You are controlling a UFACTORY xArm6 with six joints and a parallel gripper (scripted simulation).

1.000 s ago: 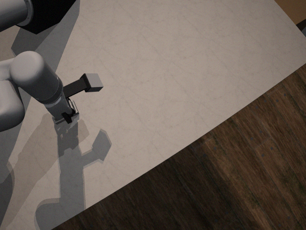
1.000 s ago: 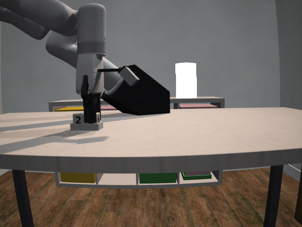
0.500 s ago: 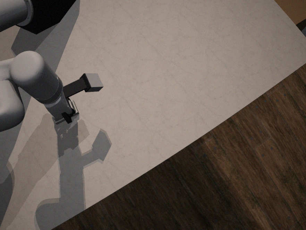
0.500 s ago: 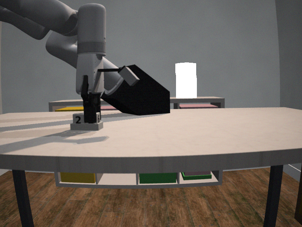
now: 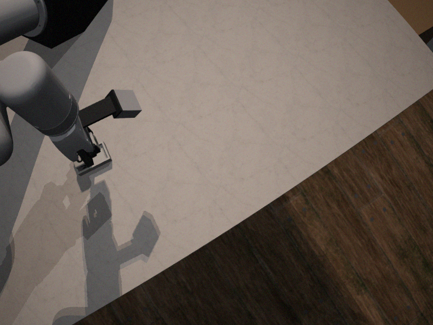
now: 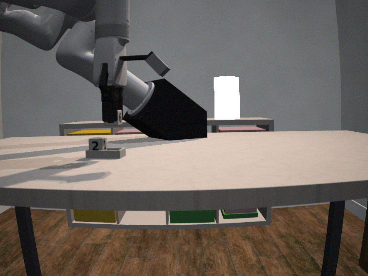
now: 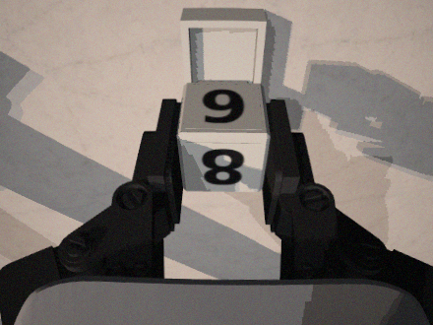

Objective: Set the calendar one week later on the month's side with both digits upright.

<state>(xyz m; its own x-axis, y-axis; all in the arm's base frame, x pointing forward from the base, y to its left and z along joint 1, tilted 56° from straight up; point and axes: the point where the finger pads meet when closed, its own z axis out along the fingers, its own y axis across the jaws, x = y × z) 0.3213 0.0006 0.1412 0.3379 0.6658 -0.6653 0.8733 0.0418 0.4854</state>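
My hand is 10 mm past the grey tray, 20 mm to the left of it and 90 mm above it. Round my hand: white cube (10 mm below).
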